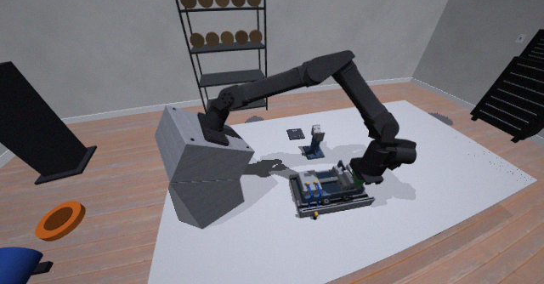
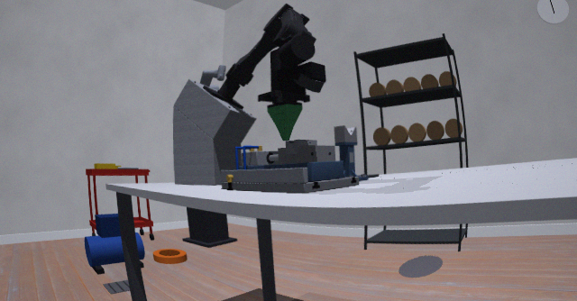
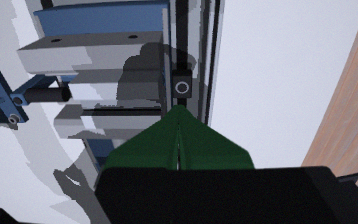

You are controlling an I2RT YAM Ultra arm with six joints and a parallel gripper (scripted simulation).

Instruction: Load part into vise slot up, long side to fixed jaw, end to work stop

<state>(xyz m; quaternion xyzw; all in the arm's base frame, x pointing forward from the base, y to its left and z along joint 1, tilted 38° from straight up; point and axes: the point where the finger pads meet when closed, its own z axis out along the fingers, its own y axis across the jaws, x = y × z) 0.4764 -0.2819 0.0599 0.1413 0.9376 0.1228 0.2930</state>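
Now: the part 10 mm ahead of my hand, 40 mm to the left of it and 20 mm below it. From my hand the other things lie so: cylinder rod: 70 mm behind, 80 mm to the left, 40 mm below; then fixed jaw: 50 mm ahead, 50 mm to the left, 40 mm below; then moving jaw: 10 mm behind, 70 mm to the left, 40 mm below.
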